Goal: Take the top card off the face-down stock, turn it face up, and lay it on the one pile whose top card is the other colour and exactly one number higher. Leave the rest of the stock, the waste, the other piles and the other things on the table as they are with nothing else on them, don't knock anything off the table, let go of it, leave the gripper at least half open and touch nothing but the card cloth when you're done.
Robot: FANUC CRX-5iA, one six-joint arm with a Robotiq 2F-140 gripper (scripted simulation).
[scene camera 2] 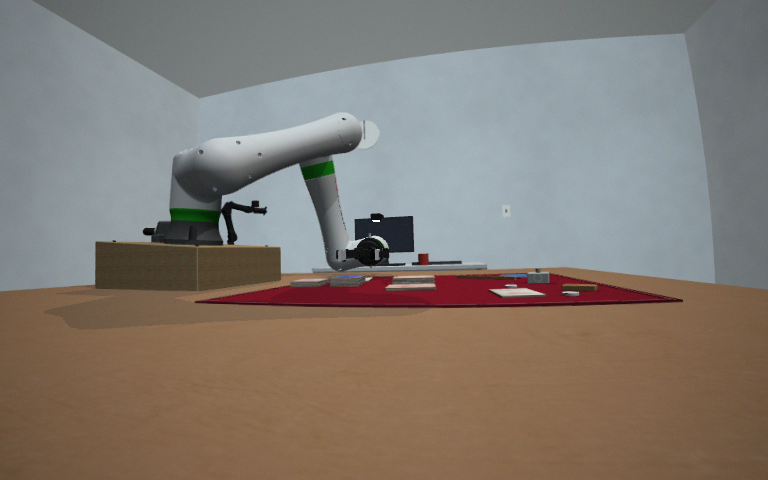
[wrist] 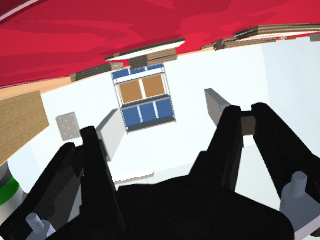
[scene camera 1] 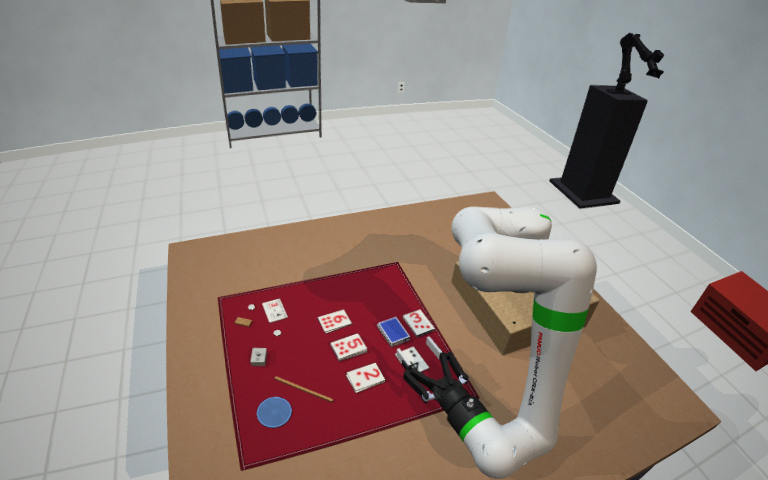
Note:
The pictures show: the gripper and a red card cloth.
The gripper is seen too in scene camera 2 and in the wrist view.

